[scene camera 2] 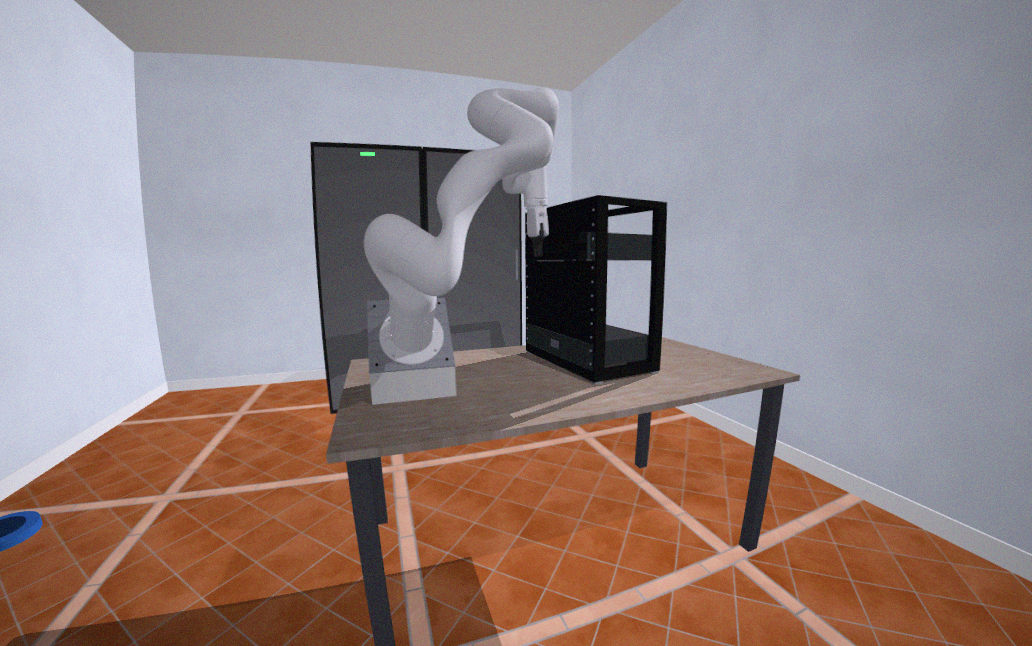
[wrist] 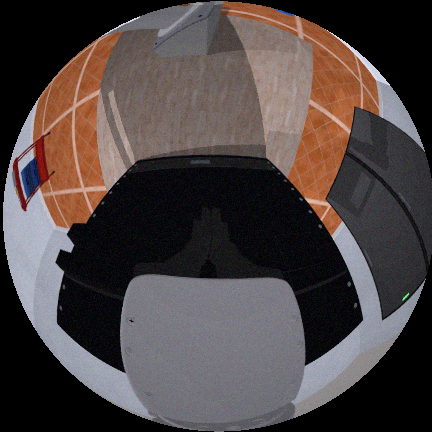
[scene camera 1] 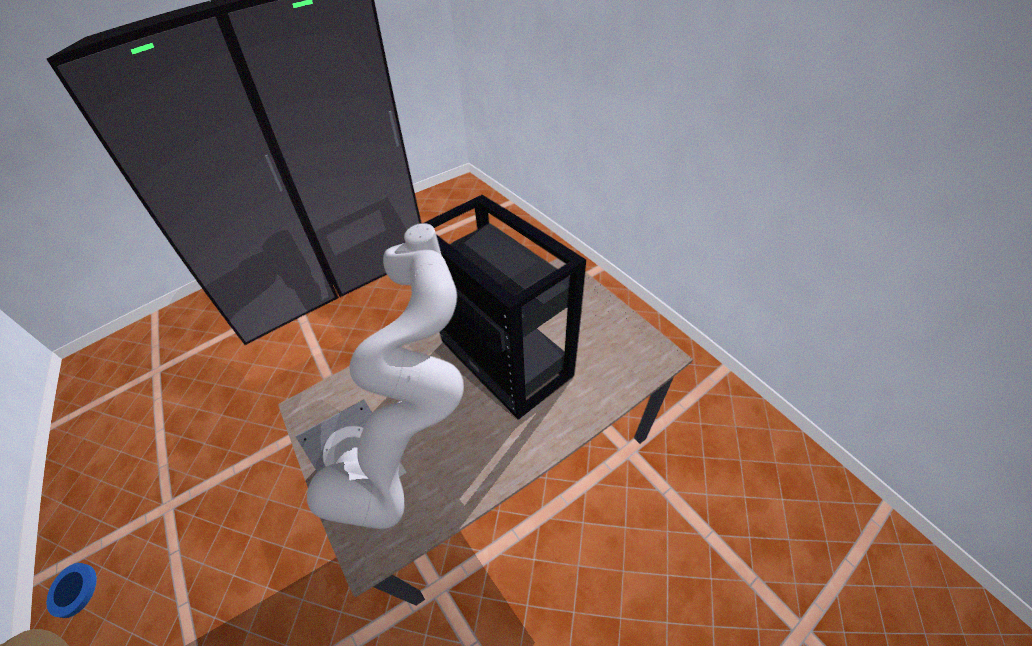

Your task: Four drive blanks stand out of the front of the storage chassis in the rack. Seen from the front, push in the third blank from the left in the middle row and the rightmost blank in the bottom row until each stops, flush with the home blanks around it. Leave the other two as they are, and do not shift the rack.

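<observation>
The black rack stands upright on the table. A dark unit sits in its upper part. The front is almost black in every view, so the drive blanks, their rows and how far any stand out cannot be made out. My gripper is shut with nothing between its fingers. It points down at the upper part of the rack's front in scene camera 2. Whether it touches the front cannot be told. In scene camera 1 the arm hides the gripper.
A lower unit fills the rack's bottom. The wooden table also carries the arm's base. A tall dark cabinet stands beyond the table. A red-framed cart shows at the left in the wrist view.
</observation>
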